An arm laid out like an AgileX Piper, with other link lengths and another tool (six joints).
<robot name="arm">
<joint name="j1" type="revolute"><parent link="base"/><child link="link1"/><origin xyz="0.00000 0.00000 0.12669"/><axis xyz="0 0 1"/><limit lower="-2.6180" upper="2.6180"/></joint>
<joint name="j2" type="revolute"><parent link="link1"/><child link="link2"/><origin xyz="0.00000 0.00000 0.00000" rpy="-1.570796 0.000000 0.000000"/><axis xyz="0 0 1"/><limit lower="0.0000" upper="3.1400"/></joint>
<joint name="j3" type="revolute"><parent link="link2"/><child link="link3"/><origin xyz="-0.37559 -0.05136 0.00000"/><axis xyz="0 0 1"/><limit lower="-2.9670" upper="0.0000"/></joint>
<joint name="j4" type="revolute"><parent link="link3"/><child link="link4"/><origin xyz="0.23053 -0.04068 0.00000" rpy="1.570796 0.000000 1.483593"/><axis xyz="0 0 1"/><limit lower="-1.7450" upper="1.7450"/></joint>
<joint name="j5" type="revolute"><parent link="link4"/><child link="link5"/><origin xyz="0.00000 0.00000 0.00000" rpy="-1.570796 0.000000 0.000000"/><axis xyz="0 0 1"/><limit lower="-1.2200" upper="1.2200"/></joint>
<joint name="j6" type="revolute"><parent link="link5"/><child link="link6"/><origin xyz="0.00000 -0.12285 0.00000" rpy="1.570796 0.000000 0.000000"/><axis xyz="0 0 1"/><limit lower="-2.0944" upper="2.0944"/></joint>
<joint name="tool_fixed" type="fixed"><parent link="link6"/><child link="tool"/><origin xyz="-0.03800 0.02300 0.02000" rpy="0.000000 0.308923 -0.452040"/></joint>
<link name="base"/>
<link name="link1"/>
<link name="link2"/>
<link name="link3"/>
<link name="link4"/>
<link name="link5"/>
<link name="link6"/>
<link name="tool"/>
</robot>
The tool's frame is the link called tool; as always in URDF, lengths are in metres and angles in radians.
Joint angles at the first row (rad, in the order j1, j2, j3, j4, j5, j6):
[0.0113, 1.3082, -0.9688, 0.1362, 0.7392, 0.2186]
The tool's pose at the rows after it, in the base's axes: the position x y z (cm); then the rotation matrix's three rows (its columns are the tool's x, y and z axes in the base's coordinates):
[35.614 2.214 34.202], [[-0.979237 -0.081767 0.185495], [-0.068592 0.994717 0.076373], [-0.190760 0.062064 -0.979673]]
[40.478 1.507 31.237], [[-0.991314 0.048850 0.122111], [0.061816 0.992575 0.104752], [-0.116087 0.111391 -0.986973]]
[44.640 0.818 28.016], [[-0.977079 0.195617 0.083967], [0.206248 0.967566 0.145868], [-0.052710 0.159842 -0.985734]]
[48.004 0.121 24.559], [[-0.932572 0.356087 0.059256], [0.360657 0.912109 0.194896], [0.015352 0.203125 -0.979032]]
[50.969 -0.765 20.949], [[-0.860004 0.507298 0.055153], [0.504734 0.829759 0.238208], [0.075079 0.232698 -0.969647]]
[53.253 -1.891 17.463], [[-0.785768 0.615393 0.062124], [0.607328 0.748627 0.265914], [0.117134 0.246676 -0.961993]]
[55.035 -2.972 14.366], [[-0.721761 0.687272 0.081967], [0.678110 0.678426 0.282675], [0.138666 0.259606 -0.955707]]
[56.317 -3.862 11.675], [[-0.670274 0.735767 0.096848], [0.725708 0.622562 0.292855], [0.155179 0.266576 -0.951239]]
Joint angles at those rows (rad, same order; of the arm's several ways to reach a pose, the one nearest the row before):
[0.0113, 1.4970, -1.0656, 0.1322, 0.7333, 0.3213]
[0.0113, 1.6545, -1.1598, 0.1142, 0.7333, 0.4685]
[0.0113, 1.7956, -1.2471, 0.1089, 0.7238, 0.6247]
[0.0113, 1.9230, -1.3287, 0.1099, 0.7180, 0.7957]
[0.0069, 2.0453, -1.4129, 0.1099, 0.7078, 0.9630]
[-0.0058, 2.1516, -1.4834, 0.1108, 0.6898, 1.0830]
[-0.0192, 2.2405, -1.5394, 0.1127, 0.6585, 1.1677]
[-0.0305, 2.3139, -1.5864, 0.1139, 0.6344, 1.2284]

